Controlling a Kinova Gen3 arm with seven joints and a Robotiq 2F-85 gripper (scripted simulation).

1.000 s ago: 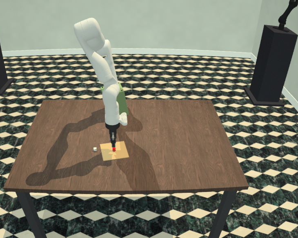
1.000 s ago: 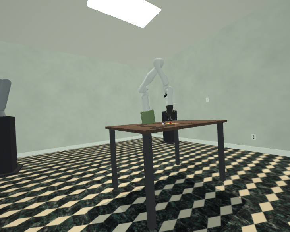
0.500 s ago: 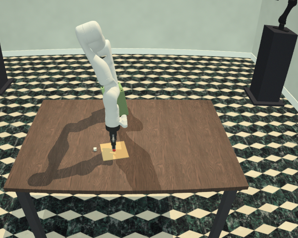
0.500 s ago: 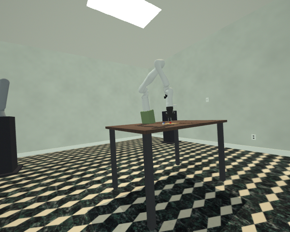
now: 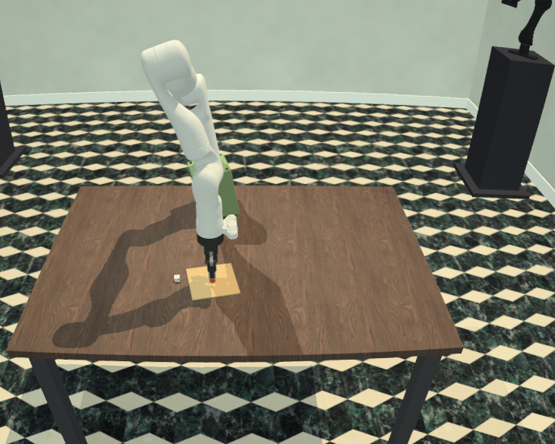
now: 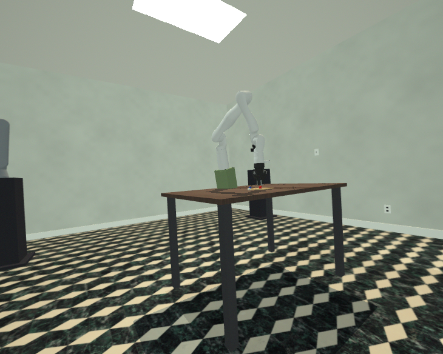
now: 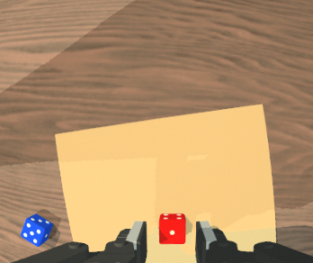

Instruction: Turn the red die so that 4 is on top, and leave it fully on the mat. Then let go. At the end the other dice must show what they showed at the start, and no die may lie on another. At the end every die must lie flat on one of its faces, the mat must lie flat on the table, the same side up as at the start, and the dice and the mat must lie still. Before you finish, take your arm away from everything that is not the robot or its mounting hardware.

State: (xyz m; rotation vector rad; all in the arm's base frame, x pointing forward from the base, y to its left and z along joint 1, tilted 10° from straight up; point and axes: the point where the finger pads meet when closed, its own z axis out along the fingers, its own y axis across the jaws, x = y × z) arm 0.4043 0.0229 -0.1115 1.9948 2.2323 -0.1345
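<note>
My gripper is now 30 mm above the red die. Round my hand: mat (40 mm below); white die (110 mm to the right, 40 mm below); blue die (90 mm behind, 20 mm to the right, 40 mm below).
</note>
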